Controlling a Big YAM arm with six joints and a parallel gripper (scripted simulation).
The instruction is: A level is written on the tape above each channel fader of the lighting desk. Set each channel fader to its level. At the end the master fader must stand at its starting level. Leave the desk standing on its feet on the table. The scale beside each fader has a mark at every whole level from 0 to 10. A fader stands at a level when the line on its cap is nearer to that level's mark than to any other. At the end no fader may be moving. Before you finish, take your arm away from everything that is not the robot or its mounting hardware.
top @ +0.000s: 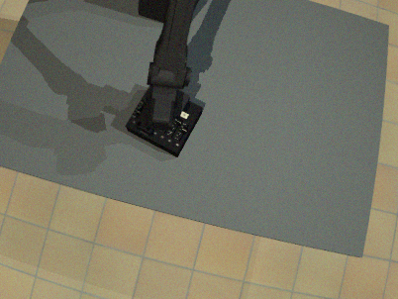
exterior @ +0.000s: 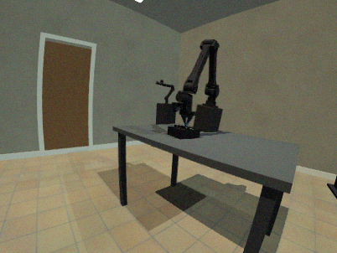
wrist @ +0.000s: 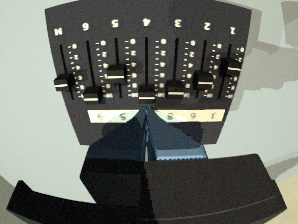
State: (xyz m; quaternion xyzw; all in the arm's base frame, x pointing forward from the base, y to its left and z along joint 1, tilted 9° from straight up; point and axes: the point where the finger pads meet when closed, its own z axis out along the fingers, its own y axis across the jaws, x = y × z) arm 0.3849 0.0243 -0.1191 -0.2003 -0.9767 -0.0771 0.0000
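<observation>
Right now my hand is 1 cm short of the fader cap 4, 1 cm to the left of it and 1 cm above it. Also, from my hand: fader cap 1: 1 cm ahead, 8 cm to the right, 1 cm below; then master fader cap: 5 cm ahead, 5 cm to the left, 1 cm below; then fader cap 5: 4 cm ahead, 1 cm to the left, 1 cm below.
</observation>
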